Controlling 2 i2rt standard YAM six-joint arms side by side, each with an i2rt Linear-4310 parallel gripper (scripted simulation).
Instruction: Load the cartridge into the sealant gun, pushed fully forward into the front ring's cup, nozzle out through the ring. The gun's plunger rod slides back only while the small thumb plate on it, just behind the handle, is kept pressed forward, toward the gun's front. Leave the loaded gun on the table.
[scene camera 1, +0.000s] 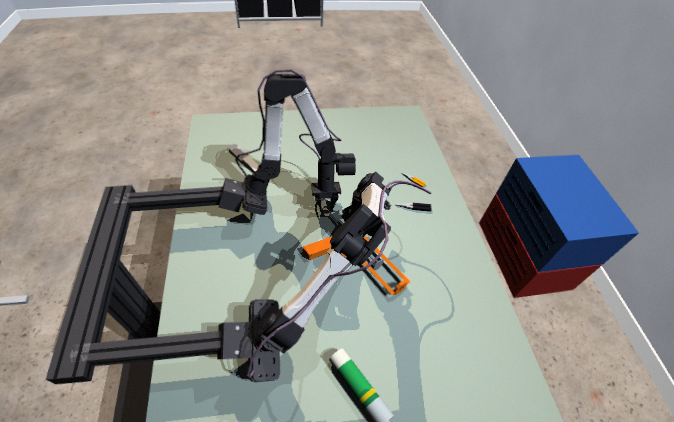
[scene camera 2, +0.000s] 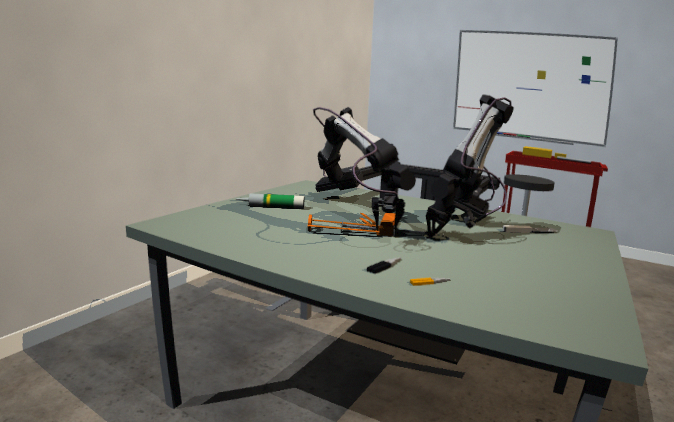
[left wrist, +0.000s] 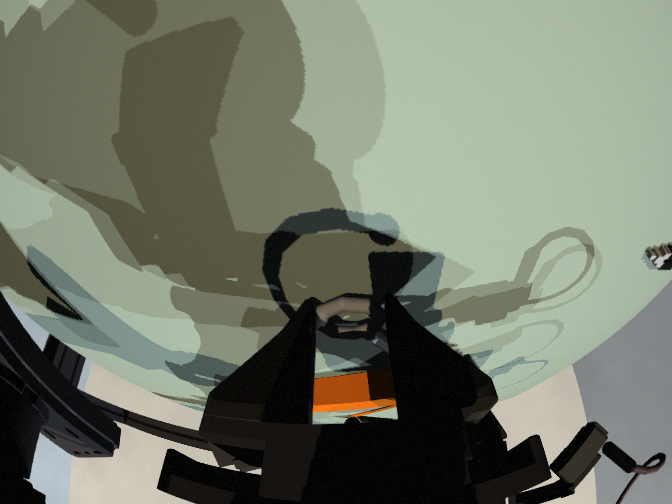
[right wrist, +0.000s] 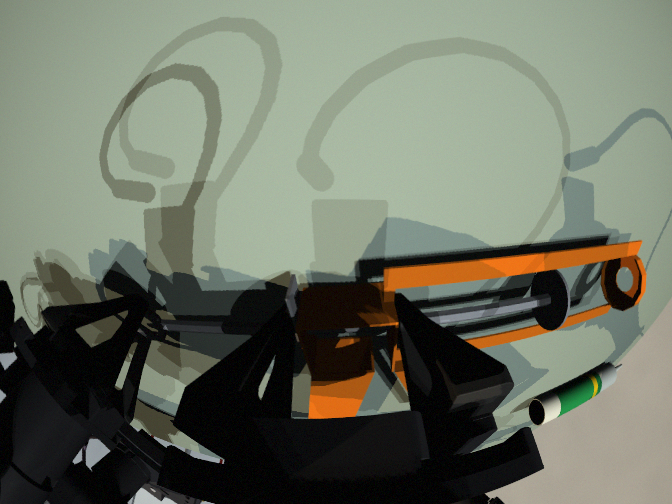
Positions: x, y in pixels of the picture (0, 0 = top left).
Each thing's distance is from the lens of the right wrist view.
left gripper (right wrist: 145, 315): 23 cm
right gripper (right wrist: 343, 307): 14 cm
cartridge (right wrist: 545, 408): 49 cm
plunger rod (right wrist: 551, 309): 20 cm
The marked spots on the plunger rod and the cartridge are 31 cm apart.
